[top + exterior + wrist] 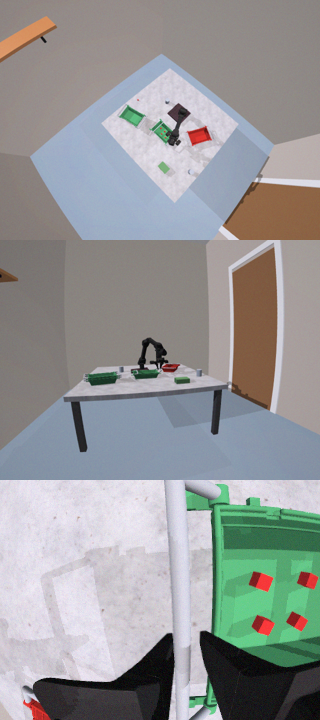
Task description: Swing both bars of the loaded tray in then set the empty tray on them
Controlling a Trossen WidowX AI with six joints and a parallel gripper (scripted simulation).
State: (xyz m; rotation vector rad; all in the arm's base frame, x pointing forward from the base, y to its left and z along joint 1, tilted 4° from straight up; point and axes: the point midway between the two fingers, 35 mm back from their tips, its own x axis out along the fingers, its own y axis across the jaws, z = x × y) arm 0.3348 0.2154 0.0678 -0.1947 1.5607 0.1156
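My gripper tip is 310 mm past the red tray, 150 mm to the right of it and 20 mm above it. From my gripper tip the other things lie so: green block (260 mm ahead, 200 mm to the left, 50 mm below).
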